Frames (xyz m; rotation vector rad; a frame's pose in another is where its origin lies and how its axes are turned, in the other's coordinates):
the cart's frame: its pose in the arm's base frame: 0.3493 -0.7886 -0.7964 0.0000 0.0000 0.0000
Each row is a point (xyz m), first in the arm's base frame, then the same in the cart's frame.
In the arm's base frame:
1: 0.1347 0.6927 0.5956
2: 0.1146 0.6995 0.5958
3: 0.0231 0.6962 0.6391
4: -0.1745 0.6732 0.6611
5: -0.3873 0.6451 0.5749
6: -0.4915 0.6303 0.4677
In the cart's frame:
1: -0.2146 1.4813 1.3920
2: -0.2347 1.4881 1.3922
3: -0.3262 1.4848 1.4355
4: -0.5238 1.4618 1.4575
5: -0.7366 1.4337 1.3713
6: -0.8408 1.4189 1.2641

